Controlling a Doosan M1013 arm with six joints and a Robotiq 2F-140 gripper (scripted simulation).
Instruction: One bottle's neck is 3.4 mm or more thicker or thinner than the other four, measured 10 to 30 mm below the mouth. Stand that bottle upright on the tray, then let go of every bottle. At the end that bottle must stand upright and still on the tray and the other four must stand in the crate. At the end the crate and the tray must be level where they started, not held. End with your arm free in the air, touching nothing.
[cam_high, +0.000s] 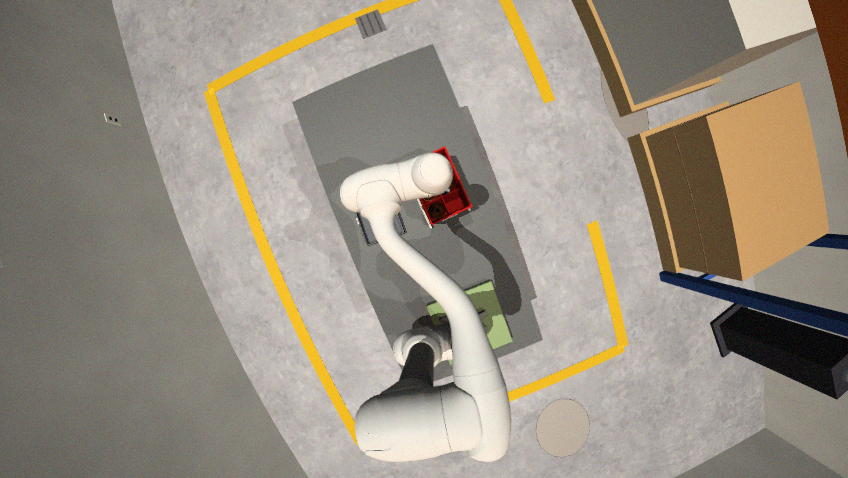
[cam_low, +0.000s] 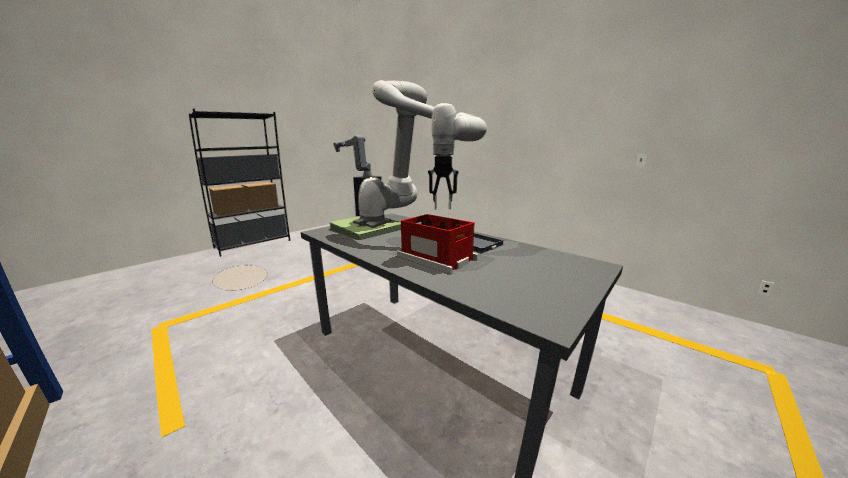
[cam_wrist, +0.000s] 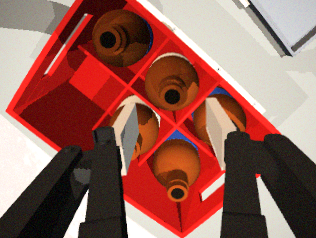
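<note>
Right now my hand is 170 mm above the red crate and 40 mm to the left of it. Also, from my hand: dark grey tray: 260 mm to the left, 240 mm below, 50 mm ahead.
</note>
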